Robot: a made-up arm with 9 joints. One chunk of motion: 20 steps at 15 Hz.
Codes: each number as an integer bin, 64 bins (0 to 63) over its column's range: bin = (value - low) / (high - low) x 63, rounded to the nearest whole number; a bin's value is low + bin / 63 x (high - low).
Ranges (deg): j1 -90..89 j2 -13..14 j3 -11..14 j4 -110..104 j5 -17..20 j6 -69..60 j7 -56..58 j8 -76..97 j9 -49..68
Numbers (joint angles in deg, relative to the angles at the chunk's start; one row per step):
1: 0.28 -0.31 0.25 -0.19 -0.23 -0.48 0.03 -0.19 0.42
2: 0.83 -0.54 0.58 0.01 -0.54 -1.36 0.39 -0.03 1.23
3: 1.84 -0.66 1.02 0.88 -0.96 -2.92 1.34 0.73 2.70
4: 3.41 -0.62 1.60 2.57 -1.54 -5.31 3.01 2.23 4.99
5: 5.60 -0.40 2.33 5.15 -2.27 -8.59 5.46 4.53 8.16
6: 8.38 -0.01 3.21 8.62 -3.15 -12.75 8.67 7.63 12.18
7: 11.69 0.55 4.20 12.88 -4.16 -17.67 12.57 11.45 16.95
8: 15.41 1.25 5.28 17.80 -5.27 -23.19 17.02 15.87 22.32
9: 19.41 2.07 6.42 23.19 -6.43 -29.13 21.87 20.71 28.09
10: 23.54 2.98 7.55 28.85 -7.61 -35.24 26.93 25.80 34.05
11: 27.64 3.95 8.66 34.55 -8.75 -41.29 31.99 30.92 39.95
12: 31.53 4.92 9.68 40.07 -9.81 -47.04 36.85 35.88 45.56
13: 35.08 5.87 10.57 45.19 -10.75 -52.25 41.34 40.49 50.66
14: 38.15 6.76 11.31 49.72 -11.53 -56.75 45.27 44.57 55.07
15: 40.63 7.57 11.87 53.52 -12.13 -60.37 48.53 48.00 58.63
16: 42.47 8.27 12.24 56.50 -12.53 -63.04 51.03 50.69 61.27
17: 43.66 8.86 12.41 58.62 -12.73 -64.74 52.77 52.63 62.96
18: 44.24 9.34 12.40 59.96 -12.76 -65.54 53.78 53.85 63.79
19: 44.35 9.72 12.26 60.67 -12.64 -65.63 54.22 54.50 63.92
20: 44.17 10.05 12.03 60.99 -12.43 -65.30 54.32 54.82 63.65
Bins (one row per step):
1: 32 30 28 32 29 33 31 28 27
2: 32 29 29 32 28 33 31 28 27
3: 32 29 30 33 27 32 32 28 28
4: 33 29 32 33 26 31 33 28 29
5: 34 29 34 34 25 30 34 29 31
6: 35 30 36 35 24 27 36 30 33
7: 36 32 38 36 22 25 38 32 36
8: 37 33 41 38 20 22 40 33 38
9: 39 35 44 39 18 19 43 35 42
10: 40 37 47 41 16 16 46 37 45
11: 41 40 50 43 14 14 49 39 48
12: 43 42 52 44 12 11 51 41 51
13: 44 44 54 46 11 8 54 42 54
14: 45 46 56 47 9 6 56 44 56
15: 46 48 58 48 8 4 58 45 58
16: 47 50 59 49 8 3 59 46 59
17: 47 51 59 50 7 2 60 47 60
18: 47 52 59 50 7 2 61 47 61
19: 47 53 59 50 7 2 61 48 61
20: 47 54 58 50 8 2 61 48 61

